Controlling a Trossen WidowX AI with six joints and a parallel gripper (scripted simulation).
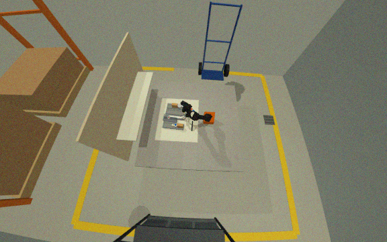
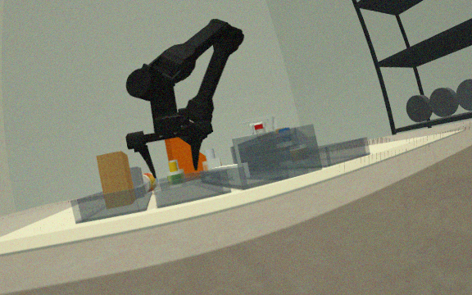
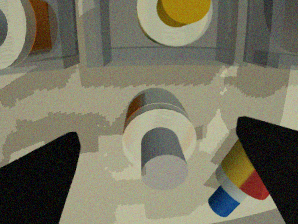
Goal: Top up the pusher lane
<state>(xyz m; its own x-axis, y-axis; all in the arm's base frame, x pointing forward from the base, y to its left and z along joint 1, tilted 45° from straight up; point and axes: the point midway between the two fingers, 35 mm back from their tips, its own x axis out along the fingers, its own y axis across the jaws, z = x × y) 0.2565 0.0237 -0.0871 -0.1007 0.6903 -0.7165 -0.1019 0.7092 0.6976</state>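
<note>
My gripper tip is now 20 cm short of the grey housing, 10 cm to the right of it and 1 cm above it.
</note>
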